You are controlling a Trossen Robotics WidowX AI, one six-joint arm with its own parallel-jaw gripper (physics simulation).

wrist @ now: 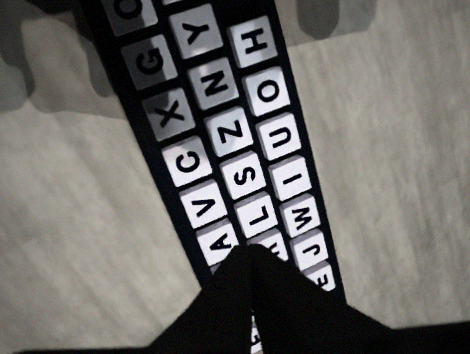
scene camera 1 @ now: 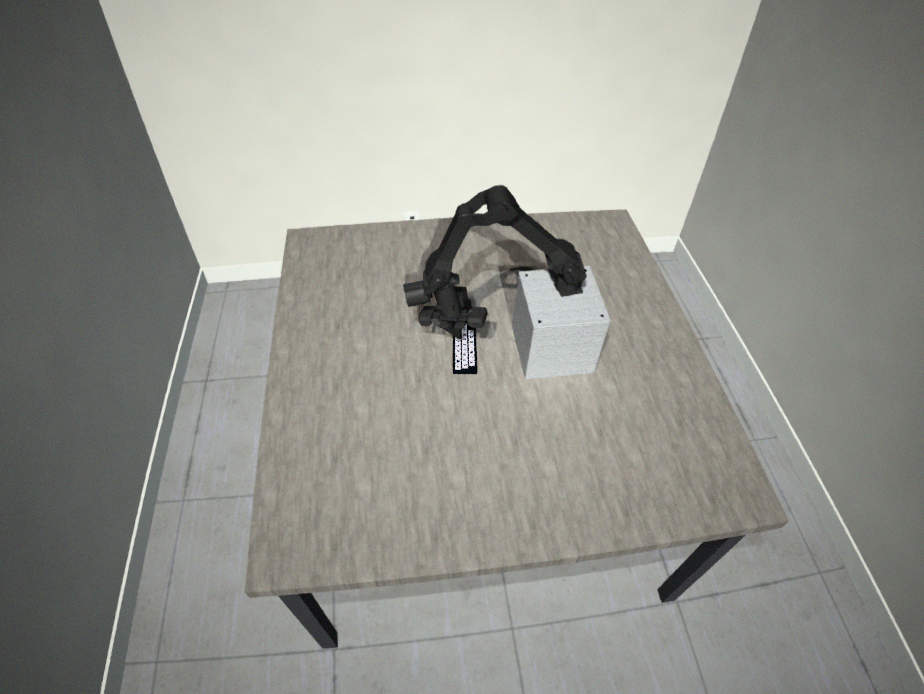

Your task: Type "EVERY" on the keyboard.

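Pixels of known places: gripper, fingertip midpoint: (wrist: 247, 257) (scene camera 1: 459, 337); arm's base at its link origin: (scene camera 1: 568, 286).
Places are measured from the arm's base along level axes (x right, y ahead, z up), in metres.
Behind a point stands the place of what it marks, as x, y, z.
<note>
The black keyboard (scene camera 1: 464, 354) {-0.001, 0.285, -0.206} (wrist: 294, 107) {0.047, 0.241, -0.212} with white letter keys lies flat on the table and runs up under the arm's end. In the wrist view, the E key (wrist: 324, 281) {-0.036, 0.270, -0.207} is partly covered at the lower right, the V key (wrist: 202, 204) {0.037, 0.295, -0.207} is left of centre, and the Y key (wrist: 195, 31) {0.094, 0.262, -0.207} is near the top in shade. The R key (wrist: 275, 243) {0.001, 0.280, -0.207} is mostly hidden behind the fingertips. My gripper (scene camera 1: 458, 333) {0.031, 0.293, -0.167} (wrist: 247, 257) {0.031, 0.293, -0.167} is shut and empty, pointing down over the keyboard, its tips showing between the A key (wrist: 218, 243) {0.018, 0.300, -0.207} and the R key. Their height above the keys is unclear.
A light grey box (scene camera 1: 561, 347) {-0.126, 0.052, -0.097} stands right of the keyboard in the scene view, with the arm's base on its top. The arm (scene camera 1: 498, 203) {-0.012, 0.223, 0.306} arches from it over the wooden table (scene camera 1: 478, 478) {-0.384, 0.347, -0.223}. Walls stand behind and at both sides.
</note>
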